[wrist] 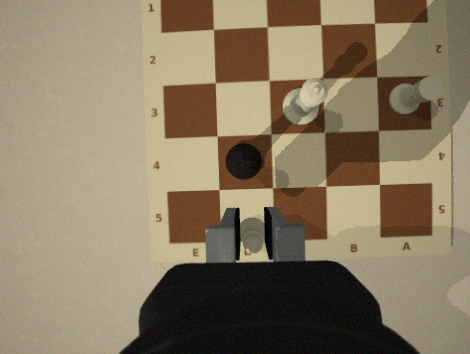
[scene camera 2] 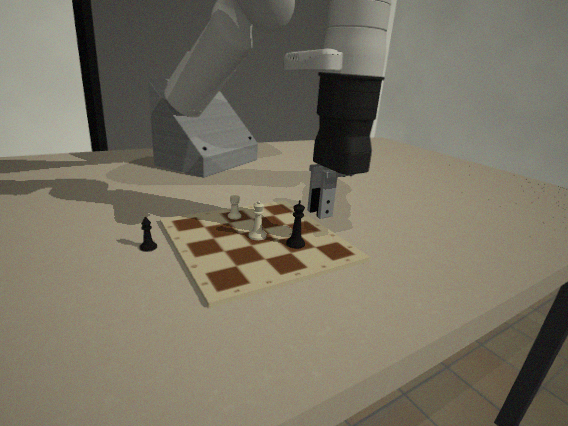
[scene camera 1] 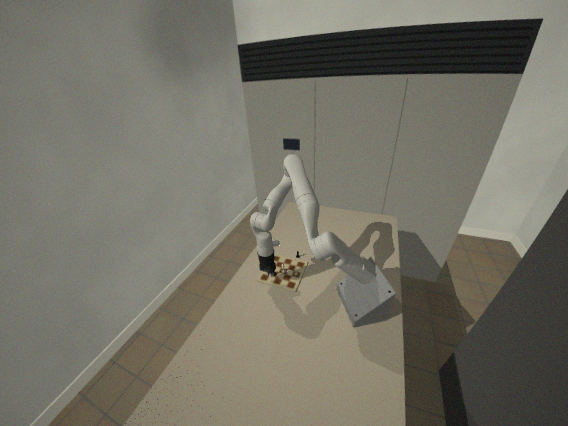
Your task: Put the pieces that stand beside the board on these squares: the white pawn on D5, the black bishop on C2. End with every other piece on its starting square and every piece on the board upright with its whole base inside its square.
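Frame: origin at the arm's base, x ahead, y left, z up, level; millimetres.
Where they show: gripper, between the fingertips: (wrist: pixel 252 225) (scene camera 2: pixel 319 213) (scene camera 1: pixel 271 274); arm's base, origin of its link: (scene camera 2: pixel 183 101) (scene camera 1: pixel 365 273).
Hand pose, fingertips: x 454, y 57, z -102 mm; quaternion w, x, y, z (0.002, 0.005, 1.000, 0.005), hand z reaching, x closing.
Observation:
Things, the pixels of their centre, and the offset from my fingertips. "pt": a spot on its surface instead.
- white pawn, middle of its body: (wrist: pixel 252 238) 0 mm ahead, 5 mm left, 13 mm up
- board, middle of its body: (wrist: pixel 296 107) (scene camera 2: pixel 257 238) (scene camera 1: pixel 283 271) 35 mm back, 76 mm right, 40 mm down
- black bishop, middle of its body: (scene camera 2: pixel 147 232) (scene camera 1: pixel 297 253) 74 mm back, 215 mm right, 21 mm down
- Square C2, a spot on its surface: (wrist: pixel 294 52) pt 35 mm back, 114 mm right, 37 mm down
- tall black piece, middle of its body: (wrist: pixel 243 160) (scene camera 2: pixel 297 222) 4 mm ahead, 39 mm right, 6 mm down
- tall white piece, middle of its body: (wrist: pixel 307 99) (scene camera 2: pixel 258 218) 37 mm back, 76 mm right, 11 mm down
- white rook, middle of its body: (wrist: pixel 416 94) (scene camera 2: pixel 234 206) 111 mm back, 78 mm right, 21 mm down
My gripper (scene camera 1: pixel 270 274) (scene camera 2: pixel 320 214) (wrist: pixel 252 225) is shut on the white pawn (wrist: pixel 252 235). The wrist view shows the pawn between the fingers over square D5 and the board's rim; its base is hard to see, and the fingers hide it in scene camera 2. There the fingertips hang a little above the board (scene camera 2: pixel 260 270) (wrist: pixel 150 135). The black bishop (scene camera 1: pixel 298 254) (scene camera 2: pixel 147 237) stands upright on the table beside the board. Square C2 (wrist: pixel 294 52) is bare in the wrist view.
A tall black piece (scene camera 2: pixel 297 227) (wrist: pixel 243 161) stands on D4, close to the gripper. A tall white piece (scene camera 2: pixel 258 222) (wrist: pixel 300 107) stands on C3. A white rook (scene camera 2: pixel 234 209) (wrist: pixel 404 98) stands on A3. The arm's base (scene camera 1: pixel 367 297) (scene camera 2: pixel 225 145) is beyond the board.

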